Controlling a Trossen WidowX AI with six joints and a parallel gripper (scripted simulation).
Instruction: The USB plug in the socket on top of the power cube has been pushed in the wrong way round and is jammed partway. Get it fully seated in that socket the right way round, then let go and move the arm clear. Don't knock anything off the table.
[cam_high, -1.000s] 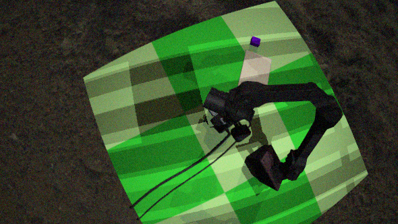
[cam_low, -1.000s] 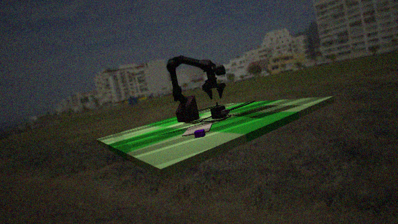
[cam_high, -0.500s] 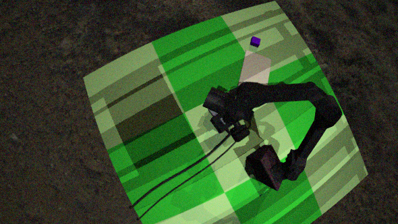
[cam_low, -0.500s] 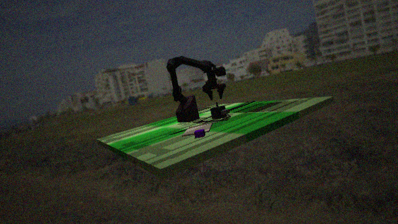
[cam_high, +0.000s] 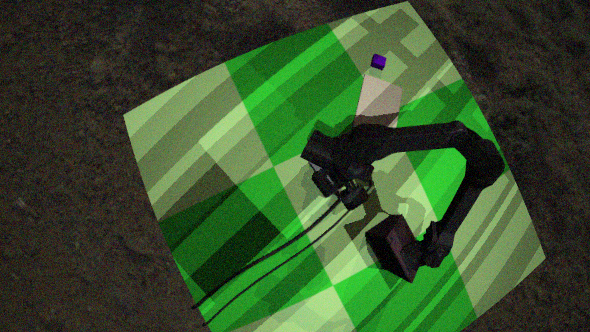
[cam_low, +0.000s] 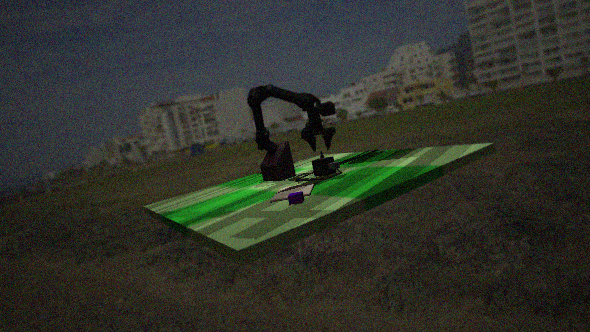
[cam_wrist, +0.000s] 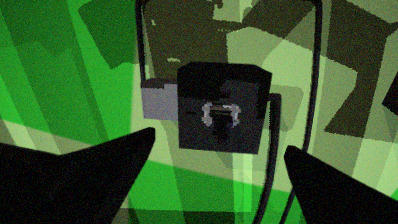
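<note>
Right now the usb plug is 2 cm below my gripper tip. Round my gripper tip: purple cube: 32 cm ahead, 38 cm to the right, 10 cm below; silver-framed socket: 5 cm below; pale flat sheet: 16 cm ahead, 29 cm to the right, 11 cm below.
</note>
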